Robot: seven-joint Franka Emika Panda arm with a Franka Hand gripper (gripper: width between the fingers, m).
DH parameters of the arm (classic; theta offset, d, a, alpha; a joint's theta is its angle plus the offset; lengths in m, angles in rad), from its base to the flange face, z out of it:
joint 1: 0 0.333 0 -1.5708
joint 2: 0 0 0 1.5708
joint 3: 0 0.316 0.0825 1.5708
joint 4: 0 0 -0.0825 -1.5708
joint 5: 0 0.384 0 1.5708
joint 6: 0 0 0.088 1.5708
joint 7: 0 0.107 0 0
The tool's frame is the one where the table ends.
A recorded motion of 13 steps. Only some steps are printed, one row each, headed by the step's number.
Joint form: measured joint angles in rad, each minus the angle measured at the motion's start. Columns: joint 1, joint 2, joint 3, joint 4, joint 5, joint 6, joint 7.
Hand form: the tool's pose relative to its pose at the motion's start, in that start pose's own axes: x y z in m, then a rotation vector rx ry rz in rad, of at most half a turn. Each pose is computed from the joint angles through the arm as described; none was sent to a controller.
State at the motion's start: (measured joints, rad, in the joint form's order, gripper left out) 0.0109 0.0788 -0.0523 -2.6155 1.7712 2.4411 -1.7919
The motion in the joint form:
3: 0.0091 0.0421 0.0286 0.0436 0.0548 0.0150 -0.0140
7: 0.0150 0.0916 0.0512 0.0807 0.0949 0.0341 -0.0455
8: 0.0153 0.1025 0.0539 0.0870 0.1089 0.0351 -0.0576
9: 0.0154 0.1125 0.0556 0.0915 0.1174 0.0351 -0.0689
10: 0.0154 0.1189 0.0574 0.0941 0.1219 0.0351 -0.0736
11: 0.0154 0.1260 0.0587 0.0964 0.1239 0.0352 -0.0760
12: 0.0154 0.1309 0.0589 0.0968 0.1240 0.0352 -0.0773
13: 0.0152 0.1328 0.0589 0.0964 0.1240 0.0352 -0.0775
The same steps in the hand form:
3: 0.0078 -0.0042 0.0174 -0.0004 0.0120 0.0040
7: 0.0086 -0.0039 0.0342 -0.0079 0.0074 -0.0053
8: 0.0079 -0.0030 0.0373 -0.0096 0.0103 -0.0054
9: 0.0066 -0.0019 0.0400 -0.0102 0.0101 -0.0077
10: 0.0055 -0.0015 0.0418 -0.0101 0.0089 -0.0076
11: 0.0041 -0.0006 0.0437 -0.0100 0.0056 -0.0062
12: 0.0025 0.0002 0.0447 -0.0102 0.0019 -0.0049
13: 0.0016 0.0006 0.0450 -0.0105 0.0002 -0.0036

